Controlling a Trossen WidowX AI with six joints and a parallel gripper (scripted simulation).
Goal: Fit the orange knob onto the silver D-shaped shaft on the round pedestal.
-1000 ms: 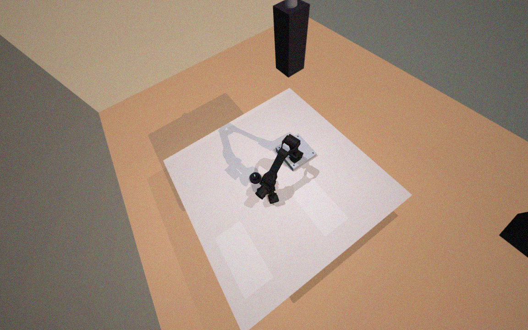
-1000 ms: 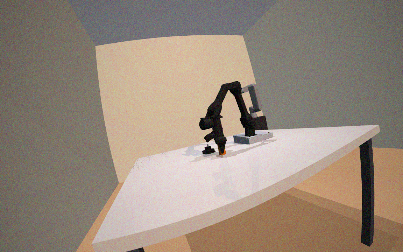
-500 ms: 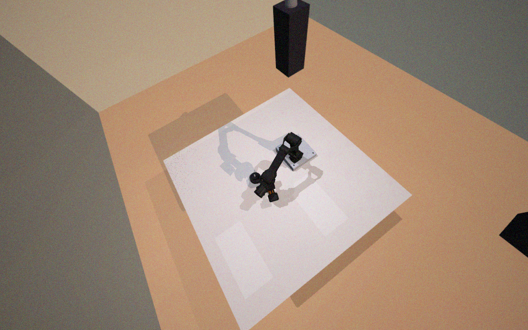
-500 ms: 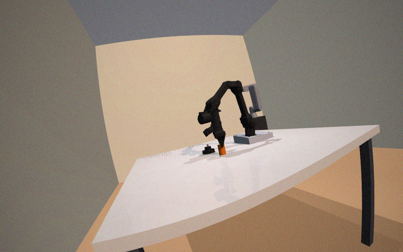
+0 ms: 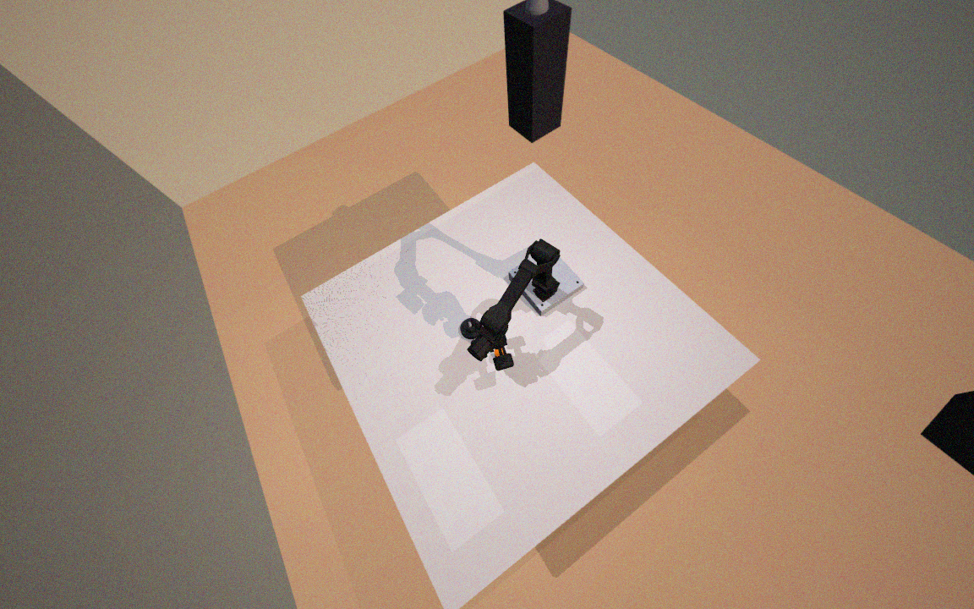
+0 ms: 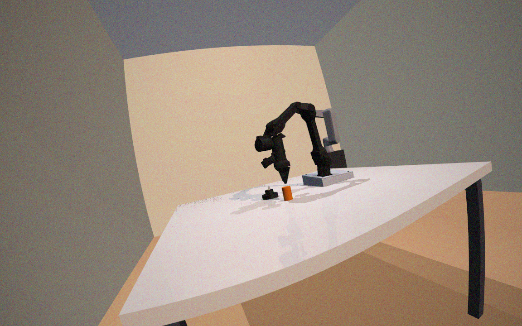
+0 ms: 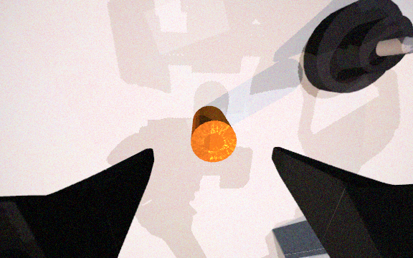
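Right now my gripper tip is 40 mm above the orange knob. Round my gripper tip: dark round pedestal: 20 mm ahead, 160 mm to the right, 50 mm below.
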